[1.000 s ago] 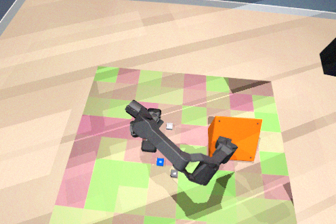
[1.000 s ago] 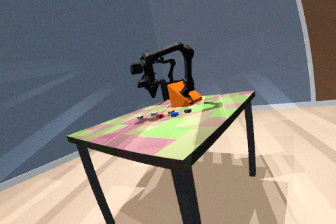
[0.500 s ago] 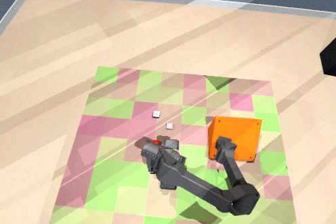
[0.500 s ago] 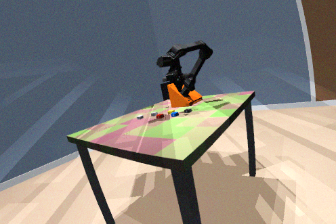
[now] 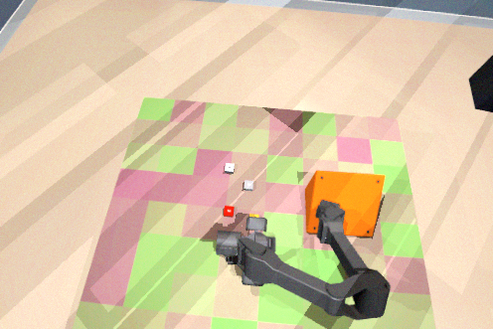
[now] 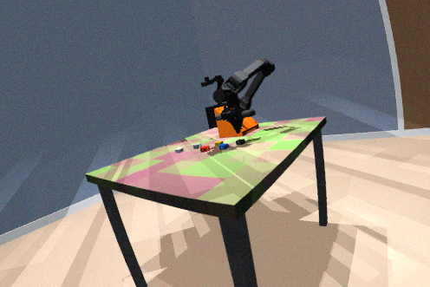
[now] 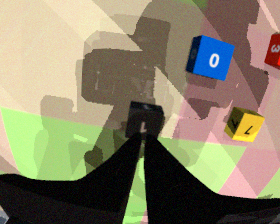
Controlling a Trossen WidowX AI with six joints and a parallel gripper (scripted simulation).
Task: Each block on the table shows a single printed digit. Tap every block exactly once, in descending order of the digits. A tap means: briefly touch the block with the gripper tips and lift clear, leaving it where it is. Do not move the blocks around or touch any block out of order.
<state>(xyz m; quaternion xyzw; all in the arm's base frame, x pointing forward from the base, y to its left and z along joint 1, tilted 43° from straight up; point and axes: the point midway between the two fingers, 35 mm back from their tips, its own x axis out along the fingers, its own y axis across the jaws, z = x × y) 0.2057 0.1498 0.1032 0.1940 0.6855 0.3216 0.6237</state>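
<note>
My gripper tip is now 1 cm past the black block and 4 cm above it. Also, from my gripper tip: yellow block: 2 cm ahead, 12 cm to the right, 4 cm below; then red block: 11 cm ahead, 12 cm to the right, 4 cm below; then blue block: 7 cm ahead, 4 cm to the right, 4 cm below.
</note>
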